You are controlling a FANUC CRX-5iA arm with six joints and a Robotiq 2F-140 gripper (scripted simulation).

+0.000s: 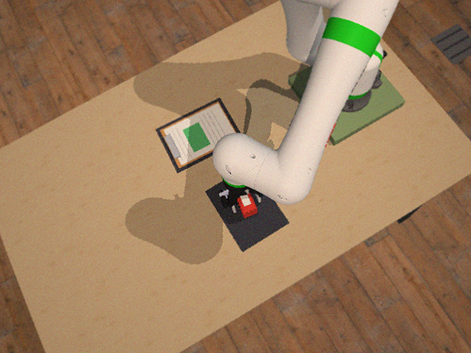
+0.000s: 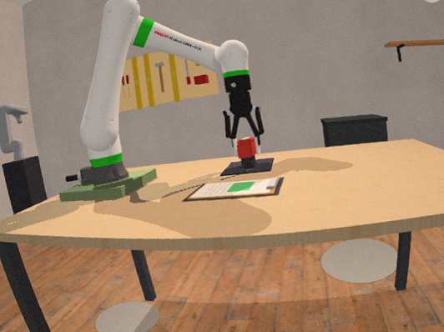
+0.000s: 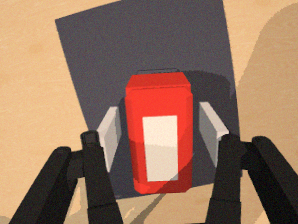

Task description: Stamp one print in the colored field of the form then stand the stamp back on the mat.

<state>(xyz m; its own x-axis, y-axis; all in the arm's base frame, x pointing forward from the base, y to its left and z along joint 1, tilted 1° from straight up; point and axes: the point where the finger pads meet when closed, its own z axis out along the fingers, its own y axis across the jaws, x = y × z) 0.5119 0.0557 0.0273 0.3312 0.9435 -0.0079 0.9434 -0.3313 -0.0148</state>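
Now: the red stamp 2 cm below my hand. The rest, counted from my hand: mat (7 cm below); then clipboard (30 cm to the right, 6 cm below, 4 cm behind).
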